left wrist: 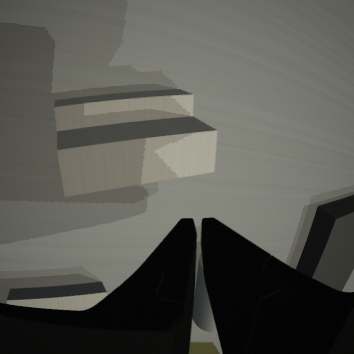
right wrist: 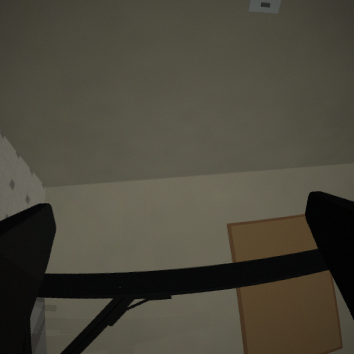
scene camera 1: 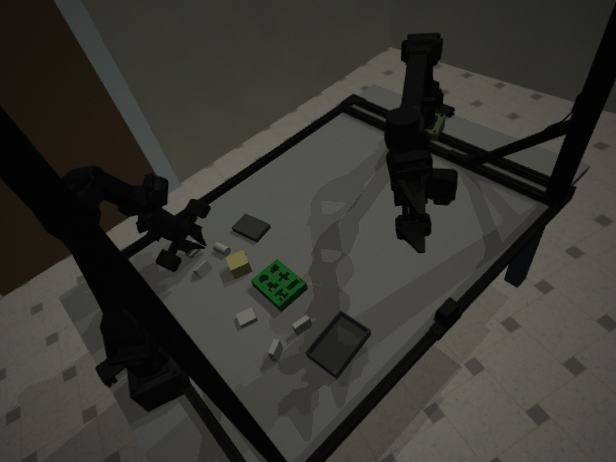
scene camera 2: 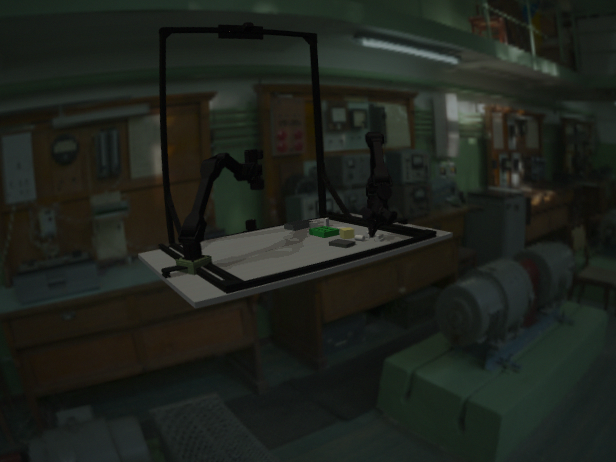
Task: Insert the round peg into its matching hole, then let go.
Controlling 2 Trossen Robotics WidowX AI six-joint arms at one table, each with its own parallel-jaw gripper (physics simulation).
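Note:
The round peg (scene camera 1: 222,247) lies on its side on the table, left of the yellow block. In the left wrist view only a grey sliver of the peg (left wrist: 203,312) shows through the gap low between my fingers. My left gripper (scene camera 1: 200,239) (scene camera 2: 374,234) (left wrist: 196,229) is low over the table just left of the peg, and its fingers are shut with nothing between the tips. The green hole board (scene camera 1: 280,284) (scene camera 2: 324,231) lies flat to the right of the yellow block. My right gripper (scene camera 1: 418,245) (scene camera 2: 253,183) (right wrist: 182,211) hangs high over the far side, open and empty.
A yellow block (scene camera 1: 238,263) (scene camera 2: 346,232) stands between peg and board. A dark flat square (scene camera 1: 251,227) (left wrist: 333,242) lies behind it. A dark tray (scene camera 1: 324,333) sits near the front. Pale pegs lie around, including a stepped one (scene camera 1: 202,269) (left wrist: 140,140) and others (scene camera 1: 246,316) (scene camera 1: 302,324) (scene camera 1: 275,348).

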